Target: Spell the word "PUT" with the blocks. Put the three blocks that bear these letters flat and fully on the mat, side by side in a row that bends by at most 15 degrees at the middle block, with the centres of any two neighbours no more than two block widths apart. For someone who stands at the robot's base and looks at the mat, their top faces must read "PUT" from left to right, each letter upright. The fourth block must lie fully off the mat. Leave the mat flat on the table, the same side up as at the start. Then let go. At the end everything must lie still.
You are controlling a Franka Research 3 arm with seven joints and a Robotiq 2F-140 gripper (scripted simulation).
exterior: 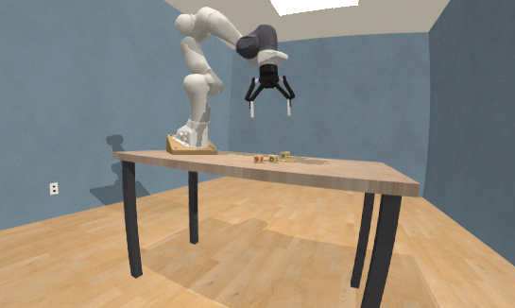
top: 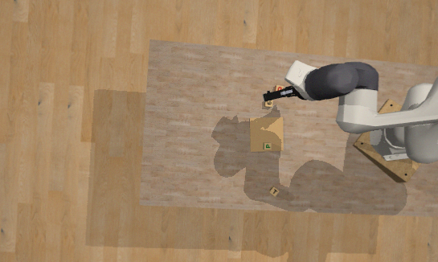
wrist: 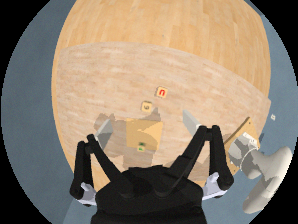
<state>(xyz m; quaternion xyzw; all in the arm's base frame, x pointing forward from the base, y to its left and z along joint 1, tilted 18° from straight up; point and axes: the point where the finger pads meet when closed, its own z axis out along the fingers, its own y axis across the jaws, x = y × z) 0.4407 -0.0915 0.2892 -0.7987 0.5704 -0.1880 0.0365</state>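
Right now my hand is 18 cm above the red U block, 3 cm to the left of it and 3 cm past it. From my hand the other things lie so: green P block: 20 cm to the left, 18 cm below; block marked 6: 18 cm below, 3 cm to the left, 1 cm ahead; tan mat: 19 cm below, 15 cm to the left, 1 cm ahead.
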